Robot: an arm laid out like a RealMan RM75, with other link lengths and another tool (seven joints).
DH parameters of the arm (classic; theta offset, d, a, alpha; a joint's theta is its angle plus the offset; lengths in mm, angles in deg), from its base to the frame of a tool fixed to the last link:
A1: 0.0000 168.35 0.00 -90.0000
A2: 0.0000 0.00 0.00 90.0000
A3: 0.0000 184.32 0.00 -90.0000
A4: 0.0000 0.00 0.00 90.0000
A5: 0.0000 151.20 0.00 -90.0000
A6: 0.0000 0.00 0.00 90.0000
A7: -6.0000 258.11 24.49 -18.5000
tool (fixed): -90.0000 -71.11 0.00 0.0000
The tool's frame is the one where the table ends.
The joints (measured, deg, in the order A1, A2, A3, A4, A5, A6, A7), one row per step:
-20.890, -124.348, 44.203, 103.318, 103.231, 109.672, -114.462
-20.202, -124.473, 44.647, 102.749, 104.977, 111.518, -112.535
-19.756, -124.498, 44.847, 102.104, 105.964, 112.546, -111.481
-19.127, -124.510, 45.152, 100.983, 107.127, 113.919, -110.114
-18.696, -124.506, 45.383, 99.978, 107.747, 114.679, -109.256
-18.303, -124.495, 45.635, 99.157, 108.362, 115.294, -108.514
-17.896, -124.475, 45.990, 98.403, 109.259, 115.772, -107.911
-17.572, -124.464, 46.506, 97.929, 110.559, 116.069, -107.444
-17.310, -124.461, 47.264, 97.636, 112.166, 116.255, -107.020
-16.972, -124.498, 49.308, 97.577, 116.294, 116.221, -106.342
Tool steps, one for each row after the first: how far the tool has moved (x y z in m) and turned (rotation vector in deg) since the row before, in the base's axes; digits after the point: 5 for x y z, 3 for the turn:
-0.00783, -0.00482, -0.00749, -1.629, 2.188, -0.167
-0.00532, -0.00274, -0.00423, -1.114, 1.030, 0.196
-0.00705, -0.00418, -0.00576, -1.742, 1.081, 0.328
-0.00450, -0.00270, -0.00374, -1.237, 0.394, 0.331
-0.00400, -0.00240, -0.00327, -1.055, 0.413, 0.302
-0.00466, -0.00206, -0.00350, -1.029, 0.616, 0.559
-0.00490, -0.00149, -0.00371, -0.891, 1.034, 0.643
-0.00499, -0.00139, -0.00422, -0.909, 1.393, 0.587
-0.01067, -0.00190, -0.00907, -1.621, 3.803, 1.129

